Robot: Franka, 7 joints.
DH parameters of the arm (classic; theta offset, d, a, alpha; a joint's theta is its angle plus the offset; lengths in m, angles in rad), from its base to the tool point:
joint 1: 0 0.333 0 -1.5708
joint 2: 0 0 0 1.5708
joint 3: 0 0.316 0.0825 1.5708
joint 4: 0 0 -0.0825 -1.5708
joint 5: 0 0.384 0 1.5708
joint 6: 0 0 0.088 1.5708
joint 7: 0 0.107 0 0
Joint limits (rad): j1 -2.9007..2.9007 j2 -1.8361..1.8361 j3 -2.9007..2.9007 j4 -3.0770..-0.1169 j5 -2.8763..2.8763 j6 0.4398..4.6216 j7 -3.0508..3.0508
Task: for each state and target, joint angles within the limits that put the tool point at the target. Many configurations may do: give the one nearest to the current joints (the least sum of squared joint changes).
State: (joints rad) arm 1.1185 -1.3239 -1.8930 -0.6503 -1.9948 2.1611 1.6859
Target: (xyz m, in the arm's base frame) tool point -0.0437 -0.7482 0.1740
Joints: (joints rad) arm 0.8316 -1.3133 -2.0335 -1.3554 -1.8628 1.9864 1.6859
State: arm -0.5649 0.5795 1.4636 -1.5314 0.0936 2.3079 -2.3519
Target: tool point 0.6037 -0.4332 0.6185
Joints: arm -1.3043 0.7043 1.0715 -1.1678 0.0895 2.4089 -2.3519
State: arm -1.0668 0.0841 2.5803 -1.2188 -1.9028 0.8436 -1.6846
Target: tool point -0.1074 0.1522 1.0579
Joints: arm -0.2862 0.0222 2.9007 -0.7427 -2.5766 0.7668 -1.6846
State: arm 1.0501 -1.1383 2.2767 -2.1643 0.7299 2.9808 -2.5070
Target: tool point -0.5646 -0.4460 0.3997
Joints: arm 1.4093 -0.7598 2.2676 -1.6663 0.6826 3.0858 -2.5070
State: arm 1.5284 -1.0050 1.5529 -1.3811 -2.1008 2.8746 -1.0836
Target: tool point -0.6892 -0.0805 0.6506
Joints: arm 1.0678 -0.9298 1.4840 -1.3035 -2.0850 2.7506 -1.0836
